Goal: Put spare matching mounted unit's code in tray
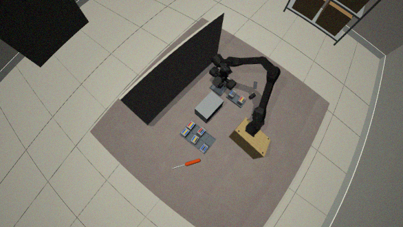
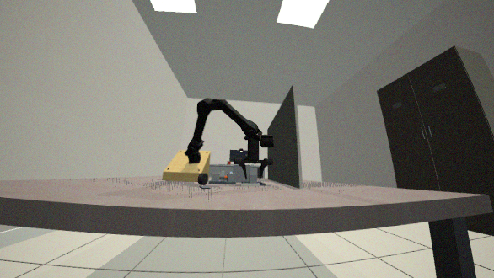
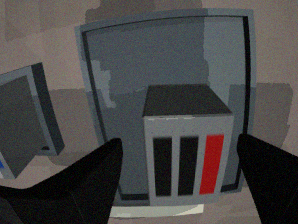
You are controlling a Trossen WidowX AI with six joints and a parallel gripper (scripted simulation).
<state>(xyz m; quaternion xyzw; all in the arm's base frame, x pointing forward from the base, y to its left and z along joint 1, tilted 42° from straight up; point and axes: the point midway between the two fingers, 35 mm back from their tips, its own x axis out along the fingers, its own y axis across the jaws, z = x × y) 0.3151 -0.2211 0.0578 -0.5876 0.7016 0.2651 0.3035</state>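
My gripper tip is 2 cm above the flat grey tray. From my gripper tip the other things lie so: mounted unit (21 cm to the left, 3 cm behind, 3 cm above); tall grey panel (20 cm above, 19 cm ahead, 17 cm to the left).
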